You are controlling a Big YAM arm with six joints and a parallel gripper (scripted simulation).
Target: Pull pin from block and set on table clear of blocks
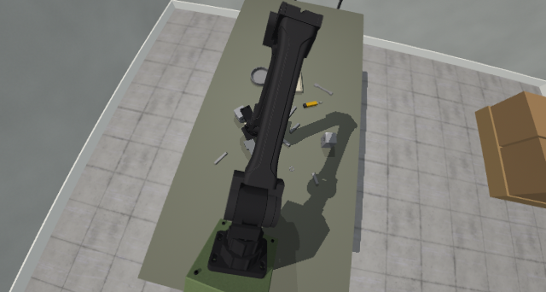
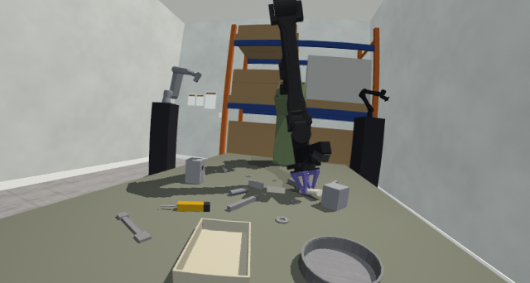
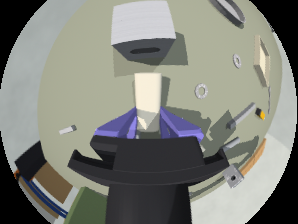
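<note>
The cream pin is 1 cm to the left of my hand and 1 cm ahead of it. The rest, counted from my hand: cream tray (32 cm ahead, 22 cm to the right, 1 cm below); then cream piece (10 cm to the right, 2 cm behind, 1 cm below); then round grey dish (35 cm ahead, 3 cm to the right).
</note>
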